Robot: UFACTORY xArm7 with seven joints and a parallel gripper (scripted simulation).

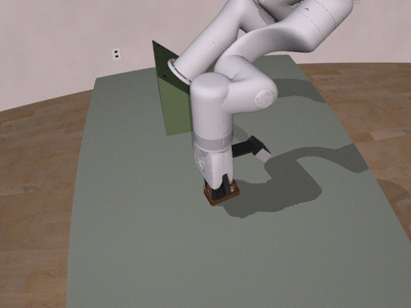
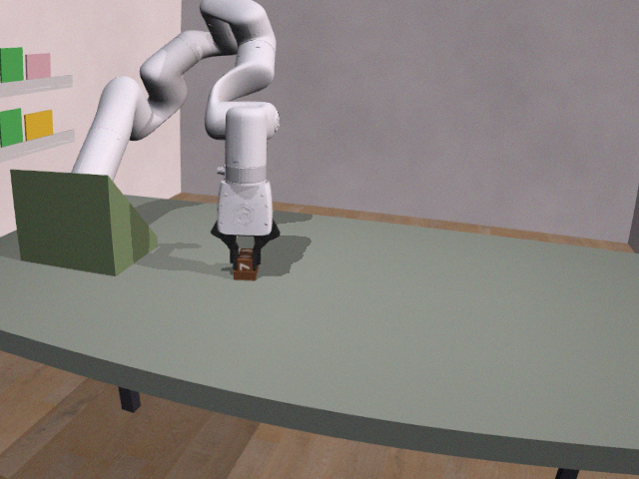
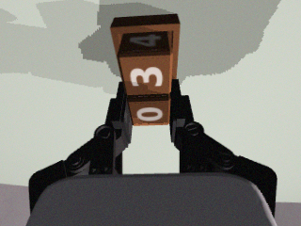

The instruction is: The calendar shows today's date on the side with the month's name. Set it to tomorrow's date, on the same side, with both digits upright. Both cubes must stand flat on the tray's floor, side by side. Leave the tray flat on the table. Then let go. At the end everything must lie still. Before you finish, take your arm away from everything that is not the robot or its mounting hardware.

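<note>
The brown cube is 1 cm below my hand. Also, from my hand: tray (1 cm behind, 2 cm to the left, 3 cm below).
</note>
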